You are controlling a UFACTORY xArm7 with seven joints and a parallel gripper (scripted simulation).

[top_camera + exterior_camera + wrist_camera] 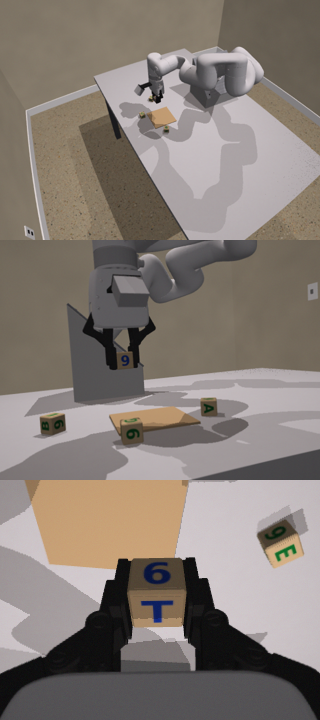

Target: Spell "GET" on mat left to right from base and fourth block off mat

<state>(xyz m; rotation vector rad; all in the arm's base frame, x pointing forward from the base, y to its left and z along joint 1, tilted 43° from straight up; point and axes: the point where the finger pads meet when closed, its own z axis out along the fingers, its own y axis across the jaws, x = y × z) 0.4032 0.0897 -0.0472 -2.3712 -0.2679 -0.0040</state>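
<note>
My gripper is now 12 cm above the tan mat, 5 cm to the right of it and 1 cm past it. From my hand the other things lie so: wooden block: 11 cm below, 10 cm ahead.
</note>
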